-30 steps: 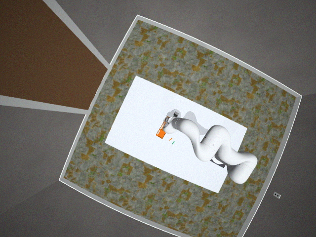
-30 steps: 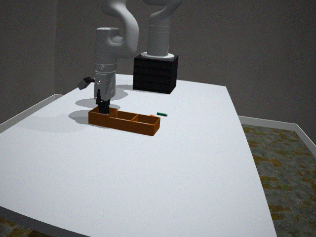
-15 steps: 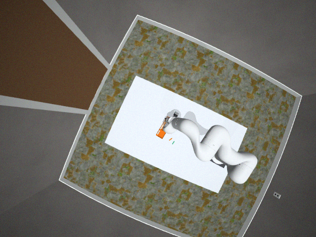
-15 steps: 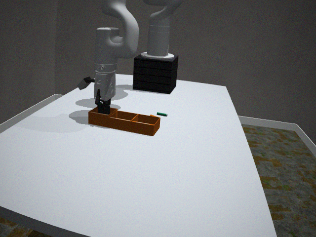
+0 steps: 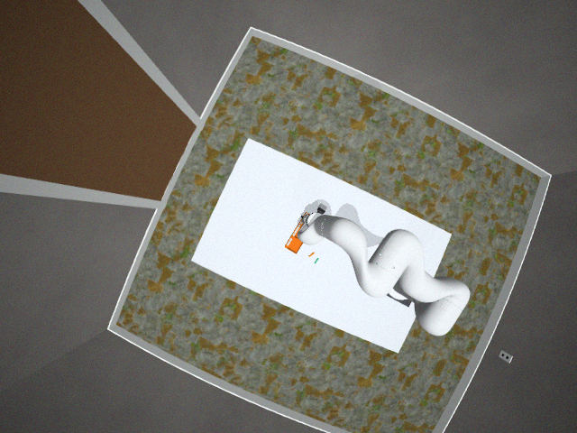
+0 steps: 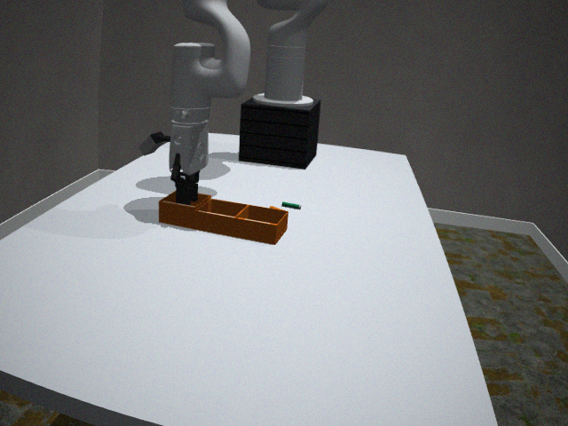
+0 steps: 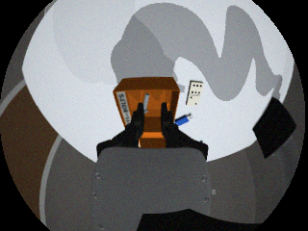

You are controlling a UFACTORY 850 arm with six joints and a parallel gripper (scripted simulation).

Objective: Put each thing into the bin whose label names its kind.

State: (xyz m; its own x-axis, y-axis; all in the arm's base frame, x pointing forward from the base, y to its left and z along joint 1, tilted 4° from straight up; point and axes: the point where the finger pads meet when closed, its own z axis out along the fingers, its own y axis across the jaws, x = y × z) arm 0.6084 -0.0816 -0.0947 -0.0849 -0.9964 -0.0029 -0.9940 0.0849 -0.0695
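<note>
Now: hand 2 cm short of the grey bolt, 1 cm to the right of it and 4 cm above it. Also, from my hand: pale dotted tile (8 cm behind, 1 cm to the right, 5 cm below); three joined orange bins (2 cm ahead, 8 cm to the left, 3 cm below); blue USB stick (7 cm behind, 6 cm to the left, 5 cm below).
</note>
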